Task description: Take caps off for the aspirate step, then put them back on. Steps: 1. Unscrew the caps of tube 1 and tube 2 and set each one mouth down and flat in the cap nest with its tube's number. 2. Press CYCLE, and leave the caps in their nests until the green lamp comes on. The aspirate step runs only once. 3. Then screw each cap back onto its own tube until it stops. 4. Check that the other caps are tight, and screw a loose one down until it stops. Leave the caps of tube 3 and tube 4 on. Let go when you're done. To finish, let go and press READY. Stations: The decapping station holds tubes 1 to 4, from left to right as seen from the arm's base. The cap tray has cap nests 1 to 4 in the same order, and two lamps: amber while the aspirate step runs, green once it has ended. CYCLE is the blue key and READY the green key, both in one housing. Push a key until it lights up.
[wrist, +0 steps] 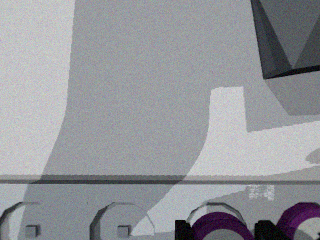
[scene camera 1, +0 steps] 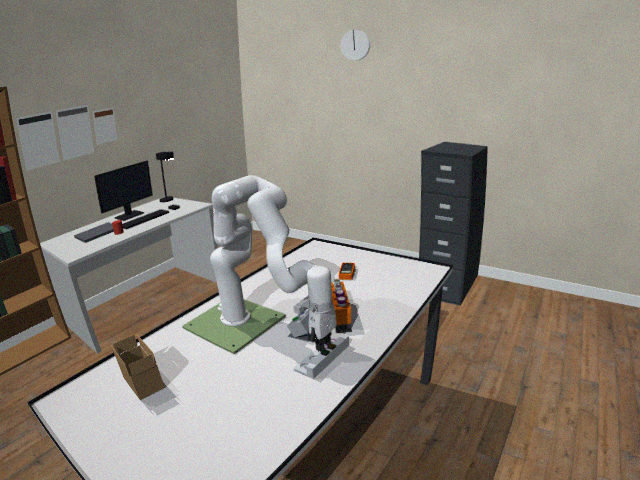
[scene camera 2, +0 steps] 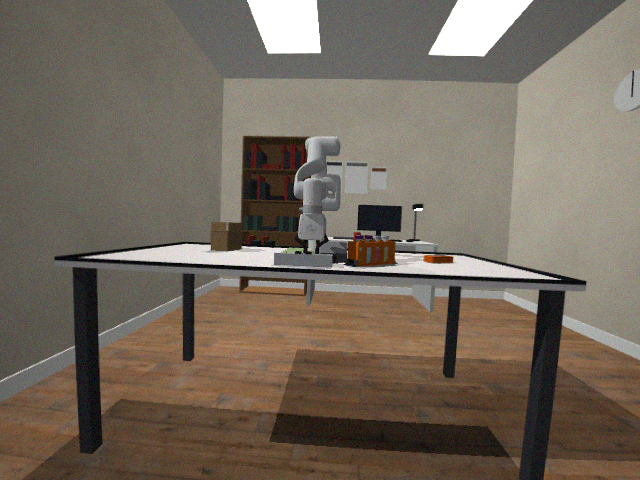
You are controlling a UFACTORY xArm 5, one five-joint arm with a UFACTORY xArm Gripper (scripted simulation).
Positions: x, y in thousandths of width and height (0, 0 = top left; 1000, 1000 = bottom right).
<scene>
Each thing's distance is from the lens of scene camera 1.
cardboard box (scene camera 1: 229, 793): 136 cm
</scene>
